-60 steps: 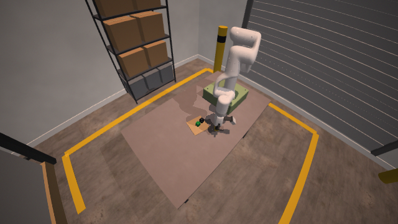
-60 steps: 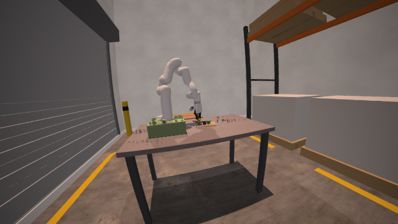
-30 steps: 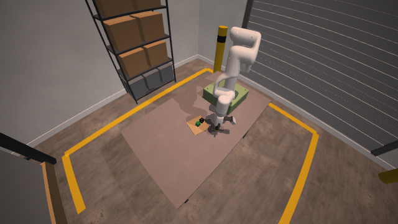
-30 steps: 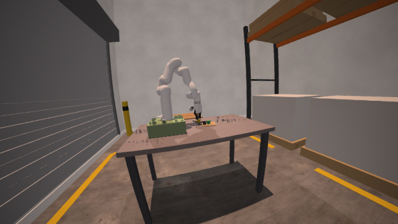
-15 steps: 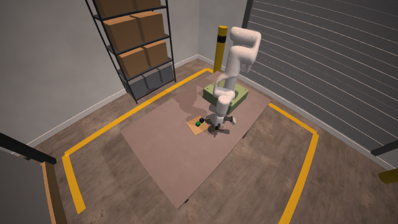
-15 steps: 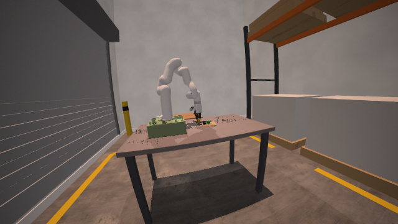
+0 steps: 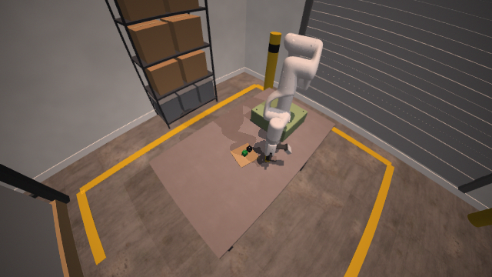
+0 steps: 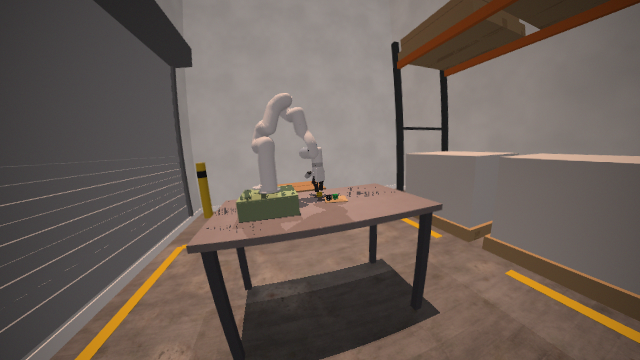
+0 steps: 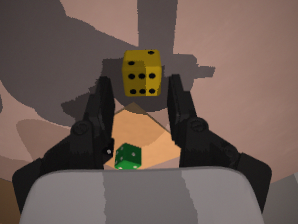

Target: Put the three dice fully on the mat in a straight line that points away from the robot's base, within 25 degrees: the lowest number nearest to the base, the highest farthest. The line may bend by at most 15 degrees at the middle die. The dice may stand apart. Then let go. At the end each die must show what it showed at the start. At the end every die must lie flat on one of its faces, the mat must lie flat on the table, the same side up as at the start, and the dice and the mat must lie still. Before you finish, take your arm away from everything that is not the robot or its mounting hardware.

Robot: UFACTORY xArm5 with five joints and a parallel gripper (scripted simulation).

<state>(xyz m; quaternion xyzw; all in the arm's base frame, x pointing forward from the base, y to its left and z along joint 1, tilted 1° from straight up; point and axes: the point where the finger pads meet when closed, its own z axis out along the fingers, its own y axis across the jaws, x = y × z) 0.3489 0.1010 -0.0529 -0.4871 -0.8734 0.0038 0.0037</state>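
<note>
The yellow die is 4 cm below my hand. From my hand the other things lie so: green die: 6 cm ahead, 14 cm to the right, 4 cm below; orange mat: 6 cm ahead, 14 cm to the right, 5 cm below; black die: 1 cm ahead, 13 cm to the right, 4 cm below.
</note>
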